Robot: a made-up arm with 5 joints.
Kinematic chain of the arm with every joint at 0, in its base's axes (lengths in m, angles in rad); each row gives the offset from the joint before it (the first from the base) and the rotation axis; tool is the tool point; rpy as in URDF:
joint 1: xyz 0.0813 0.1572 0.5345 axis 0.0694 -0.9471 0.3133
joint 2: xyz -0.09 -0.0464 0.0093 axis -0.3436 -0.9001 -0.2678
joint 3: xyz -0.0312 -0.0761 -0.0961 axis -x
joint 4: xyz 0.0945 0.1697 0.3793 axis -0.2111 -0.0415 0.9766
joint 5: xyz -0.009 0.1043 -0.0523 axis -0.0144 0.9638 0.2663
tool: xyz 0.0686 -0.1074 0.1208 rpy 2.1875 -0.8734 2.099
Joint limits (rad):
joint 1: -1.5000..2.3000
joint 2: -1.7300..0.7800
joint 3: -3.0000..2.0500
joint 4: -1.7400..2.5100
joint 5: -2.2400..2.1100
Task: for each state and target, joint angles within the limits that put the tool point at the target. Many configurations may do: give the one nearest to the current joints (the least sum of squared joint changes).
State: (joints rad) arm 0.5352 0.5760 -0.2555 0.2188 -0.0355
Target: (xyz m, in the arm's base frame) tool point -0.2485 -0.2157 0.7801
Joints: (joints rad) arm 0.3771 0.6924 -1.0161 0.2415 -0.1385
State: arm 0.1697 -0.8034 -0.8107 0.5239 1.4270
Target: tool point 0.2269 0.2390 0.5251
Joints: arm -0.0211 -1.3010 -0.3475 0.4131 1.7444
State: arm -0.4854 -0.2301 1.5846 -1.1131 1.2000
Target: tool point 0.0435 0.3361 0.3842
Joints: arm -0.5507 -0.3069 1.5277 -1.2634 1.2329
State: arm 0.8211 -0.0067 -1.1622 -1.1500 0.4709
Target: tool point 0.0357 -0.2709 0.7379
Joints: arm 0.6823 0.0836 -0.9803 -0.9245 0.2712
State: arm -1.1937 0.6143 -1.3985 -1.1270 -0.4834
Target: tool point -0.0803 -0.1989 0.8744
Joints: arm -0.4735 0.7420 -1.1015 -1.5084 0.1998
